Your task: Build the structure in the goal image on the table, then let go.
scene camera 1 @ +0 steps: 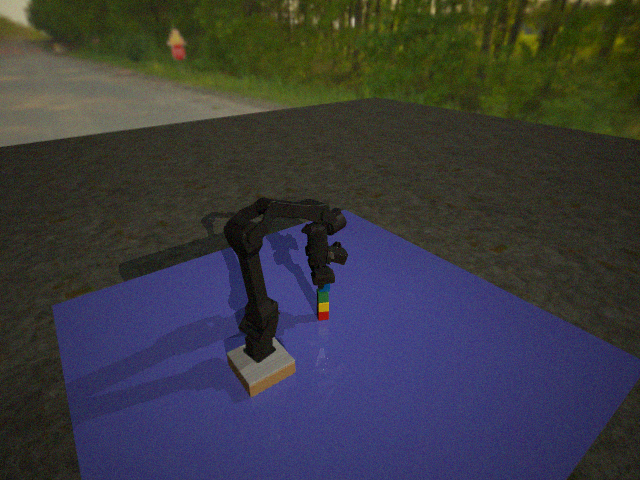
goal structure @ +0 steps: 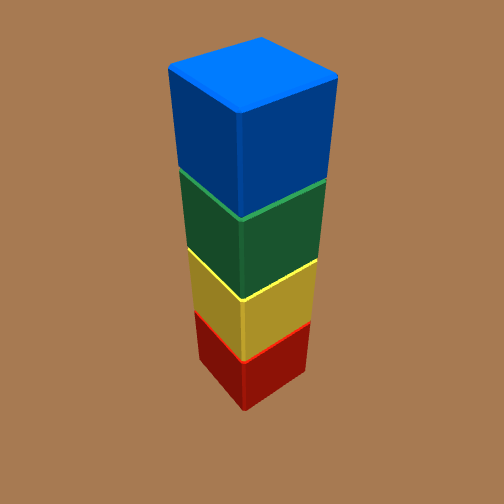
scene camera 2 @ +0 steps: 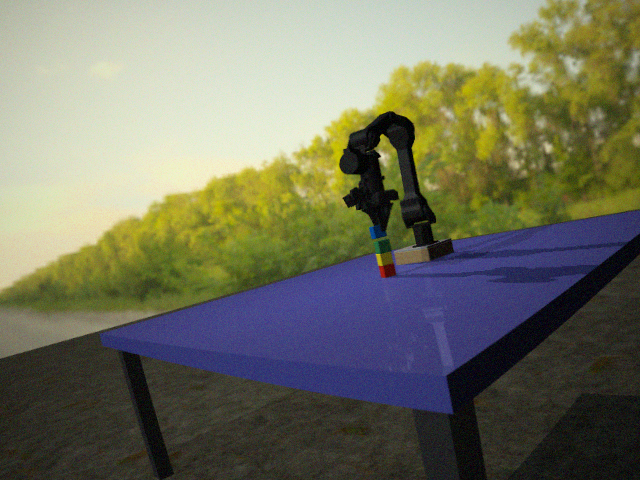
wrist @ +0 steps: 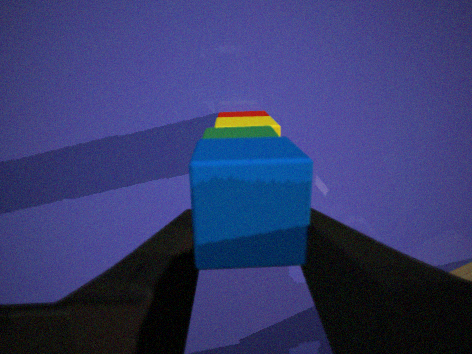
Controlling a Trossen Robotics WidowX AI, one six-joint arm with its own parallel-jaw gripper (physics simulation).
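Note:
A red cube [scene camera 1: 323, 315] [scene camera 2: 386, 271] [wrist: 243, 114] stands on the blue table [scene camera 1: 439, 361] [scene camera 2: 284, 320] [wrist: 375, 65]. A yellow cube [scene camera 1: 323, 307] [scene camera 2: 383, 259] [wrist: 245, 122] sits on it, and a green cube [scene camera 1: 323, 297] [scene camera 2: 382, 246] [wrist: 241, 132] on the yellow one. My gripper [scene camera 1: 324, 285] [scene camera 2: 379, 227] [wrist: 246, 219] points down and is shut on a blue cube [scene camera 1: 325, 288] [scene camera 2: 376, 232] [wrist: 251, 210]. The blue cube is right above the green one. A thin light strip shows between them in scene camera 2; I cannot tell whether they touch.
The arm's wooden base block [scene camera 1: 272, 380] [scene camera 2: 412, 255] [wrist: 465, 272] stands on the table near the cube column. In scene camera 2 the table's near corner and its dark side edge show. Arm shadows lie across the table top.

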